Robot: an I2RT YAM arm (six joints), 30 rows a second.
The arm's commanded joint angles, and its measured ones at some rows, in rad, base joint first. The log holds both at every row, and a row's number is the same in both.
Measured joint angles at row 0: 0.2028 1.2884 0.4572 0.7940 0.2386 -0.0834
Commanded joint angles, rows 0 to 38: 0.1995 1.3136 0.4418 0.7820 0.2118 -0.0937; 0.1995 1.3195 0.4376 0.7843 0.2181 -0.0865; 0.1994 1.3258 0.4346 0.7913 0.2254 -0.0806; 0.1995 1.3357 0.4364 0.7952 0.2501 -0.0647; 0.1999 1.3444 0.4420 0.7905 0.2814 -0.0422; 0.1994 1.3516 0.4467 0.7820 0.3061 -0.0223; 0.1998 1.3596 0.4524 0.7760 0.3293 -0.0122; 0.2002 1.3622 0.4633 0.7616 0.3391 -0.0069; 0.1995 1.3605 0.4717 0.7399 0.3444 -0.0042; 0.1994 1.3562 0.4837 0.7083 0.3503 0.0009; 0.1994 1.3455 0.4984 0.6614 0.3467 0.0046; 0.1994 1.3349 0.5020 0.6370 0.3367 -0.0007; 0.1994 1.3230 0.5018 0.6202 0.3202 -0.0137; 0.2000 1.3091 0.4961 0.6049 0.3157 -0.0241; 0.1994 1.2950 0.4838 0.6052 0.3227 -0.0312; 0.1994 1.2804 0.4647 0.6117 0.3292 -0.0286; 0.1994 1.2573 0.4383 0.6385 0.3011 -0.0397; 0.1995 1.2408 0.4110 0.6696 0.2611 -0.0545; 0.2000 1.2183 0.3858 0.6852 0.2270 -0.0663; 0.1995 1.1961 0.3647 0.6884 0.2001 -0.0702; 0.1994 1.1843 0.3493 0.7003 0.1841 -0.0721; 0.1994 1.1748 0.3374 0.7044 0.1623 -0.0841; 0.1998 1.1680 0.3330 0.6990 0.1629 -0.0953; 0.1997 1.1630 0.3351 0.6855 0.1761 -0.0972; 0.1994 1.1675 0.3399 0.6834 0.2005 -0.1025; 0.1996 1.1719 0.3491 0.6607 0.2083 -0.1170; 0.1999 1.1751 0.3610 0.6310 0.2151 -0.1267; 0.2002 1.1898 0.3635 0.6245 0.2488 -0.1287; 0.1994 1.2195 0.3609 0.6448 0.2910 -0.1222; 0.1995 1.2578 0.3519 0.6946 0.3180 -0.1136; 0.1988 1.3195 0.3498 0.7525 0.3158 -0.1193; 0.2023 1.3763 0.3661 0.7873 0.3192 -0.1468; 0.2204 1.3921 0.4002 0.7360 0.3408 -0.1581; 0.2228 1.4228 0.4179 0.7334 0.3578 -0.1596; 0.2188 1.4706 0.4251 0.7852 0.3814 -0.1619; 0.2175 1.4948 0.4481 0.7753 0.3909 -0.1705; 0.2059 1.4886 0.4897 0.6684 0.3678 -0.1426; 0.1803 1.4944 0.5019 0.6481 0.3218 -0.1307; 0.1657 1.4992 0.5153 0.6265 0.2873 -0.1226
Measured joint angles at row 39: 0.1982 1.4982 0.4580 0.6685 0.3168 -0.1379
